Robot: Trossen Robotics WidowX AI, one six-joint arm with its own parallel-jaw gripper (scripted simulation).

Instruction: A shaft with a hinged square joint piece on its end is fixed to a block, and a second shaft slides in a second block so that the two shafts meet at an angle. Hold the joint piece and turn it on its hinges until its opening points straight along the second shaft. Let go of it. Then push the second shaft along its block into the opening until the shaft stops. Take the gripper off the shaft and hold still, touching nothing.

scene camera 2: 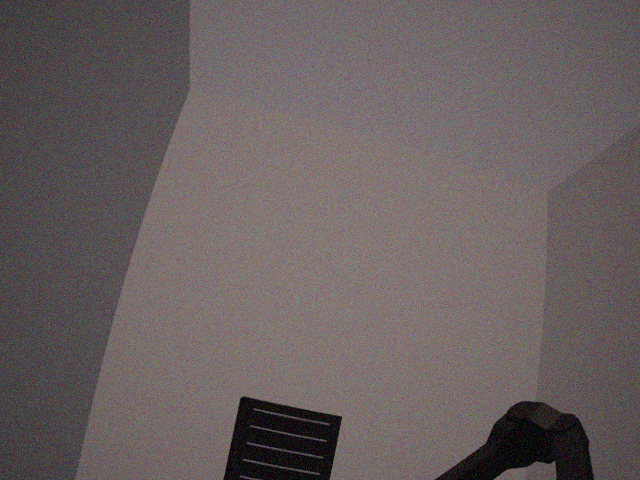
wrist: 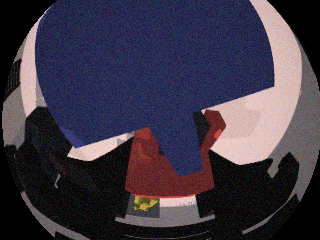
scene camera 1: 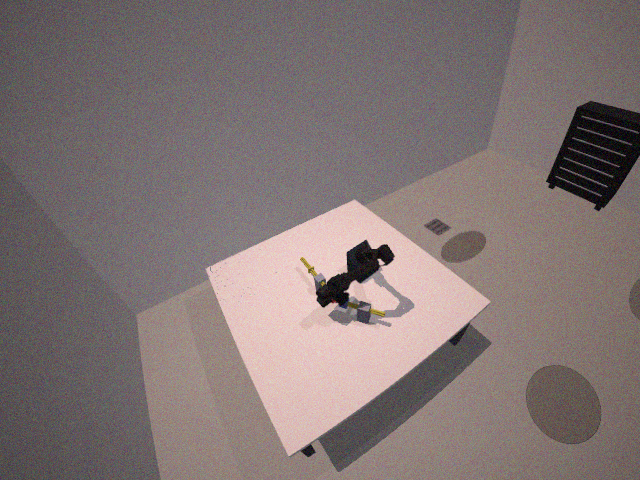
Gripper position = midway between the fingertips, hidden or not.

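Note:
A red joint piece (wrist: 149,175) can be seen, and so can the gripper (wrist: 164,139).

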